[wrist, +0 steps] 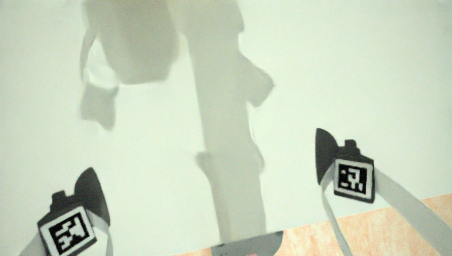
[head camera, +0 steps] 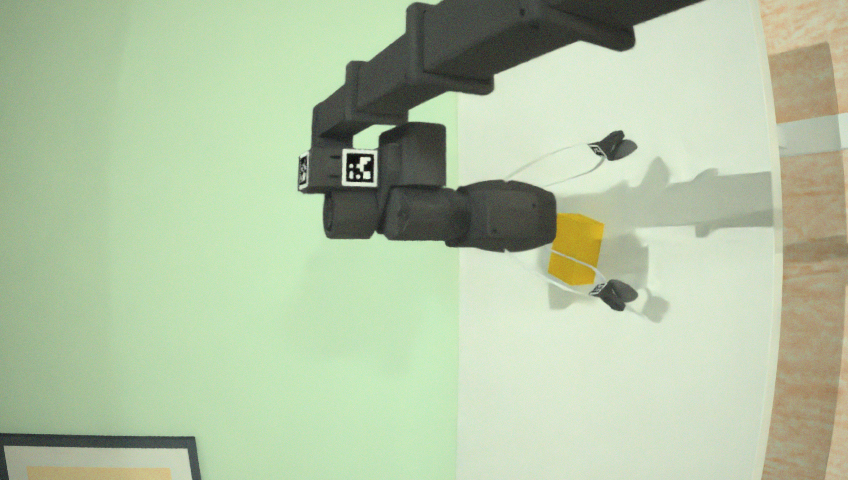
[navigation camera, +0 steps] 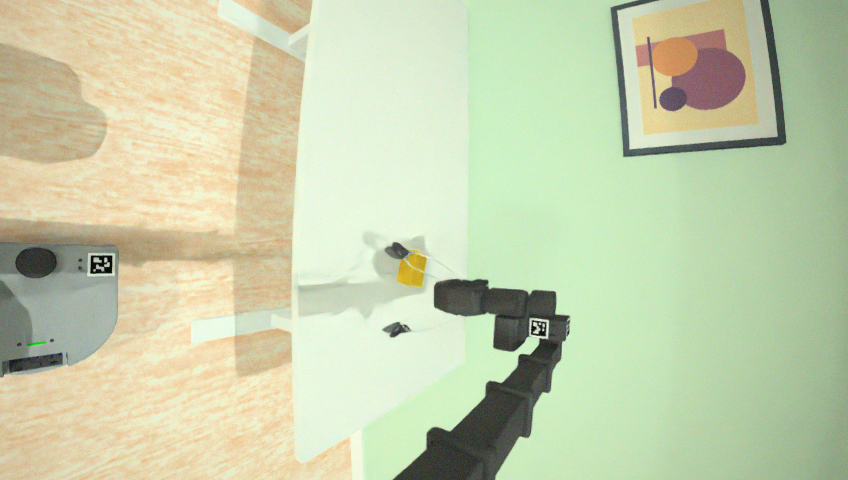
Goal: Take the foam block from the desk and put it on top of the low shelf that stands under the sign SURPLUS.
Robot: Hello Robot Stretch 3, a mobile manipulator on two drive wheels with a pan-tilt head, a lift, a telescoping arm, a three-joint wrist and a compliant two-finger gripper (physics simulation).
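Where they show: gripper, fingertip midpoint: (wrist: 212, 167) (head camera: 634, 220) (navigation camera: 385, 289); robot's base, link origin: (navigation camera: 37, 260).
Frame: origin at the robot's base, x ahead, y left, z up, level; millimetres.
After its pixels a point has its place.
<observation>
The yellow foam block (head camera: 574, 237) {x -5, y -709, z 765 mm} (navigation camera: 411, 272) {x 2, y -700, z 763 mm} lies on the white desk (head camera: 595, 392) {x 225, y -696, z 720 mm} (navigation camera: 380, 118) {x 402, y -601, z 720 mm} (wrist: 380, 75) {x -245, y -561, z 720 mm}, near the wall side. My gripper (head camera: 618, 220) {x -22, y -523, z 824 mm} (navigation camera: 395, 289) {x -22, y -523, z 824 mm} (wrist: 212, 167) {x -22, y -523, z 824 mm} is open wide and empty, above the desk. In the head view the gripper body and one finger's strip cover parts of the block. In the navigation view one fingertip is beside the block's upper left corner and the other is well below the block. The block does not show in the wrist view. The low shelf and the SURPLUS sign do not show.
A green wall (head camera: 208, 237) {x -7, y -1190, z 1224 mm} (navigation camera: 595, 237) {x 120, y -1185, z 1187 mm} runs along the desk's back edge. A framed picture (head camera: 101, 472) {x 461, y -1150, z 1497 mm} (navigation camera: 708, 77) {x 613, y -1145, z 1545 mm} hangs on it. My grey base (navigation camera: 77, 309) {x -115, y -81, z 160 mm} (wrist: 255, 245) {x -134, y 76, z 160 mm} stands on the wood-patterned floor (navigation camera: 166, 178) {x 280, y -314, z 1 mm} (wrist: 410, 225) {x -972, y 283, z 1 mm} before the desk's front edge.
</observation>
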